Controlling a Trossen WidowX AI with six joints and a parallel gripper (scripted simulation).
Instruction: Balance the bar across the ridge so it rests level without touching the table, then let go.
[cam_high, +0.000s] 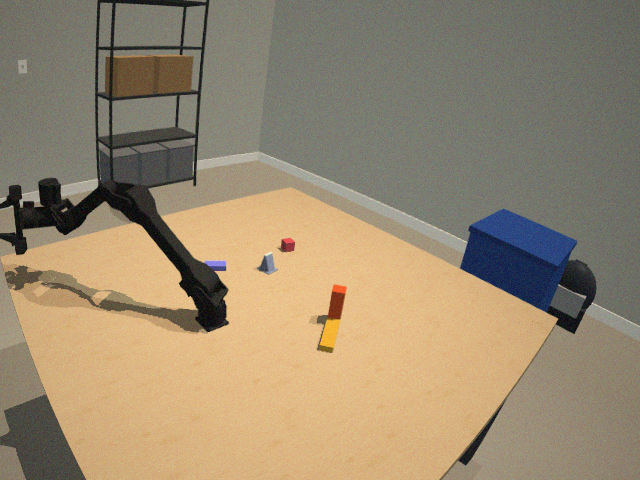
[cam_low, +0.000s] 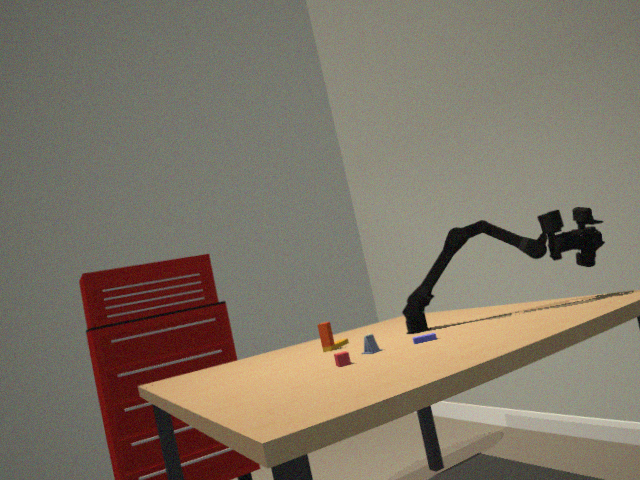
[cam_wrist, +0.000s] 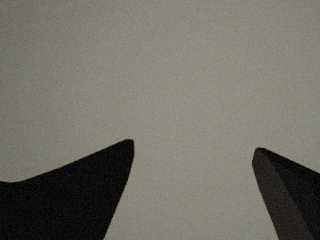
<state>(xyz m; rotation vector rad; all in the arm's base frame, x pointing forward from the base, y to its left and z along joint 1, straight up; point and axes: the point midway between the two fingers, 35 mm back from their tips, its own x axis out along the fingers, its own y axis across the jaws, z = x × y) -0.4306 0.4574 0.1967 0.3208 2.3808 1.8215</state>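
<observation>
Right now my gripper tip is 890 mm short of the red cube, 280 mm to the left of it and 180 mm above it. The rest, counted from my gripper tip: small blue block 620 mm ahead, 250 mm to the right, 190 mm below.
</observation>
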